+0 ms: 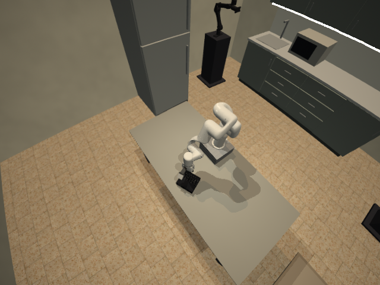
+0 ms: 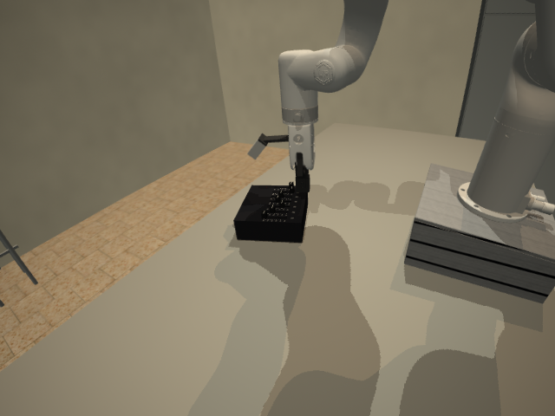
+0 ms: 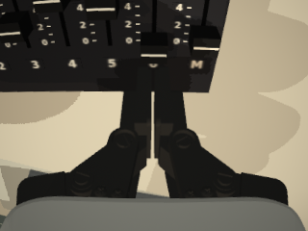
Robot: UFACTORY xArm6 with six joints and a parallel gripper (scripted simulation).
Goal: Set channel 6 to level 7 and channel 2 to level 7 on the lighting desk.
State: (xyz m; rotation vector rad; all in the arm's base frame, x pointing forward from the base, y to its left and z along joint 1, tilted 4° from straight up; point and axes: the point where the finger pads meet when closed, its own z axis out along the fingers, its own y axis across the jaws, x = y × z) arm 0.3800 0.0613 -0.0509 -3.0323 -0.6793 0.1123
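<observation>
Now: hand 20 mm short of the channel 6 fader cap, 10 mm to the right of it and 10 mm above it. Round my hand: channel 1 fader cap (20 mm ahead, 130 mm to the left, 10 mm below); channel 2 fader cap (20 mm ahead, 100 mm to the left, 10 mm below).
</observation>
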